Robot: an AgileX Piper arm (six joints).
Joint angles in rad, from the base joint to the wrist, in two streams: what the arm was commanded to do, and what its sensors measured. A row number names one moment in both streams.
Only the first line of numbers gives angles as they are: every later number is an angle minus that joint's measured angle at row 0.
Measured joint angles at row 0:
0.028, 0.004, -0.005, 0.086, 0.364, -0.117
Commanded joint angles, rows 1 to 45:
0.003, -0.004, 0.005, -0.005, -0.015, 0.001
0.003, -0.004, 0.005, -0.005, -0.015, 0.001
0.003, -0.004, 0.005, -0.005, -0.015, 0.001
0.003, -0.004, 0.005, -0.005, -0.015, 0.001
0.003, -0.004, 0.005, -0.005, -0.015, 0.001
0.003, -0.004, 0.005, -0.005, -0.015, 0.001
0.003, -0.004, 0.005, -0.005, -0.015, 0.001
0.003, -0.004, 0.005, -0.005, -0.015, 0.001
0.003, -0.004, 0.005, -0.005, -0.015, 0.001
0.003, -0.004, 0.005, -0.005, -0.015, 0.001
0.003, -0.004, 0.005, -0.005, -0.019, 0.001
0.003, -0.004, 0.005, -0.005, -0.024, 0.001
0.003, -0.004, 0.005, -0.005, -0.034, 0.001
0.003, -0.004, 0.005, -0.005, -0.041, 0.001
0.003, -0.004, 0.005, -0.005, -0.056, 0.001
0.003, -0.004, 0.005, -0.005, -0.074, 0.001
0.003, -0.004, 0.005, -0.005, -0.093, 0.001
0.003, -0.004, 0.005, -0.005, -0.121, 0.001
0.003, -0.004, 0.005, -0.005, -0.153, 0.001
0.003, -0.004, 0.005, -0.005, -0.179, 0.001
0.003, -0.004, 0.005, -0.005, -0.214, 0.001
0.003, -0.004, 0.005, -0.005, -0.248, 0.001
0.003, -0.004, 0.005, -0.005, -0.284, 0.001
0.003, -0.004, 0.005, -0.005, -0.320, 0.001
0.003, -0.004, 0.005, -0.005, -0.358, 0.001
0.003, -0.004, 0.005, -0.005, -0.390, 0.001
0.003, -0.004, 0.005, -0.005, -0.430, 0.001
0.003, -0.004, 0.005, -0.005, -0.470, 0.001
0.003, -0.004, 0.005, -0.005, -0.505, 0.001
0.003, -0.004, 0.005, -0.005, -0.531, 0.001
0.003, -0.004, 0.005, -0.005, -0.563, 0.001
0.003, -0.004, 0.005, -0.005, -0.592, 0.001
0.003, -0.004, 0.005, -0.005, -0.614, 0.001
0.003, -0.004, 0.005, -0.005, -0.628, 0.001
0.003, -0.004, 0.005, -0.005, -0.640, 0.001
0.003, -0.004, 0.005, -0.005, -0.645, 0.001
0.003, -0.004, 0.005, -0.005, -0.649, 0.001
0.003, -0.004, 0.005, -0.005, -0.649, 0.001
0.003, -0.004, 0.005, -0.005, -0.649, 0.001
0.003, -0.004, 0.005, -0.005, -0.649, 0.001
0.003, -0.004, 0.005, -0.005, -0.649, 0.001
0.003, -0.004, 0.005, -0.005, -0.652, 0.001
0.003, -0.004, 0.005, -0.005, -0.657, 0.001
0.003, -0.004, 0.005, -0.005, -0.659, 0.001
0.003, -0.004, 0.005, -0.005, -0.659, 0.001
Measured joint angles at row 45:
0.000, 0.000, 0.000, 0.000, -0.636, 0.000
